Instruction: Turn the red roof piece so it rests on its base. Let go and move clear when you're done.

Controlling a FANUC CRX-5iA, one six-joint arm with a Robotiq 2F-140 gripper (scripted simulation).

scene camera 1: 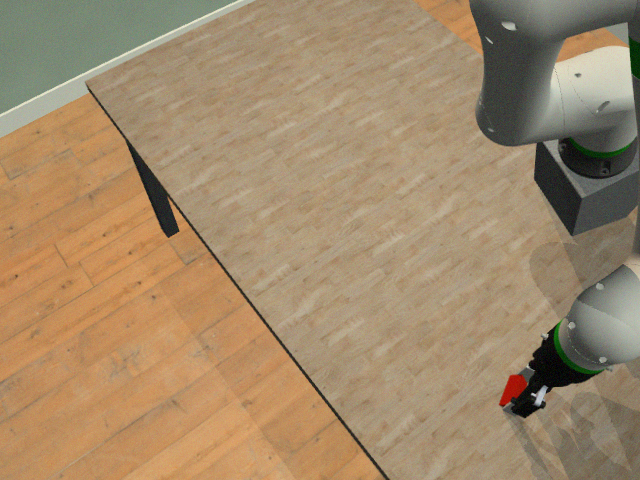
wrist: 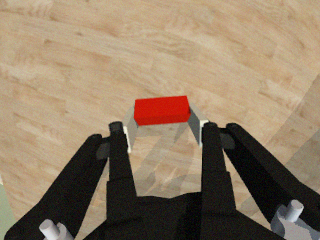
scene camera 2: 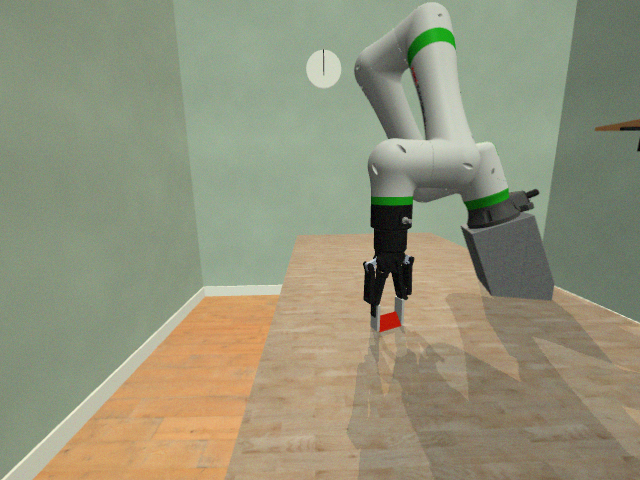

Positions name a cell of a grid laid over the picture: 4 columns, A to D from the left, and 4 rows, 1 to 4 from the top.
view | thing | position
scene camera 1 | my gripper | D4
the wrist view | my gripper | C2
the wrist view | red roof piece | C2
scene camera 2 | my gripper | C3
